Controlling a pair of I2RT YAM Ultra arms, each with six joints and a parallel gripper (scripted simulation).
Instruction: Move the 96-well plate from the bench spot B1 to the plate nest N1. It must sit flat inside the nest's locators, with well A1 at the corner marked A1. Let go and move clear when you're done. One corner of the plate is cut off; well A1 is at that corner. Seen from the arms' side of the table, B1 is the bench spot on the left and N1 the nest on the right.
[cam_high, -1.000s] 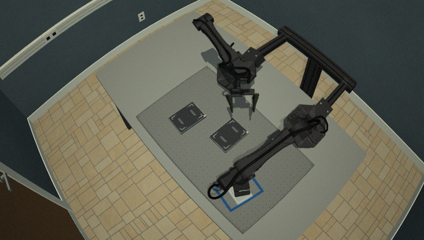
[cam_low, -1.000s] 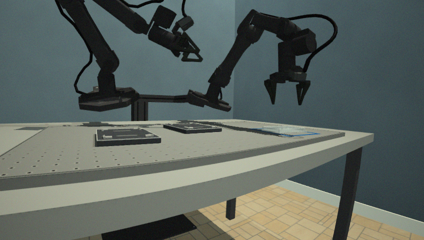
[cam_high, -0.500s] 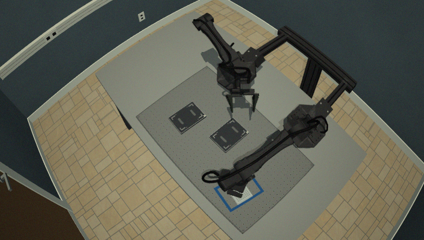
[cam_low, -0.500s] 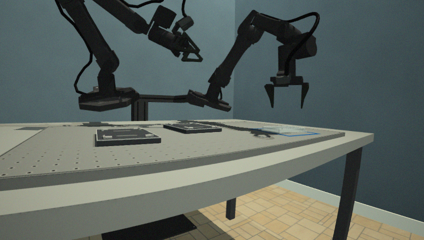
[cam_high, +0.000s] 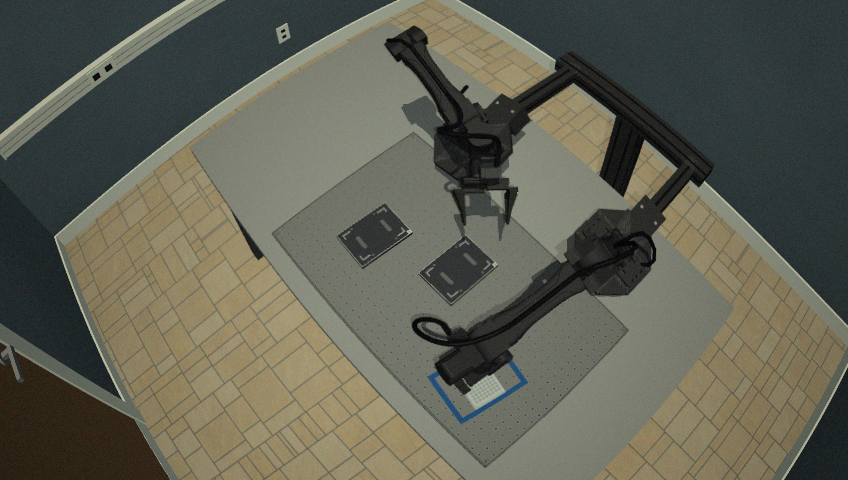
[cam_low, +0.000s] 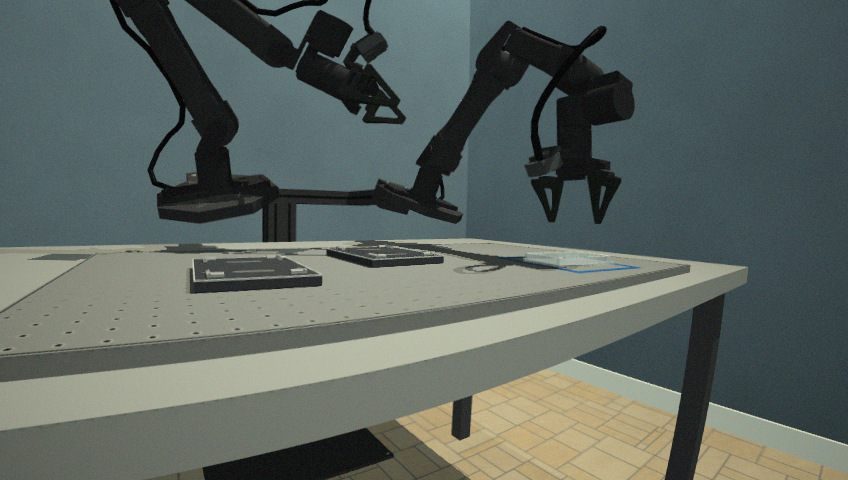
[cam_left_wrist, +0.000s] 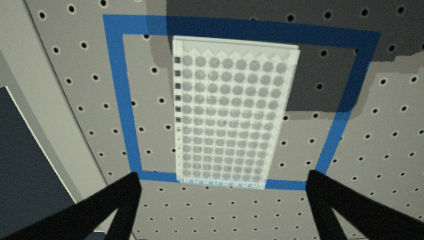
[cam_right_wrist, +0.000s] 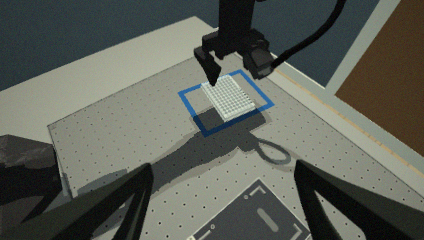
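Right now my left hand is 7 cm above the 96-well plate. The rest, counted from my left hand: A1 label 26 cm behind, 18 cm to the right, 6 cm below.
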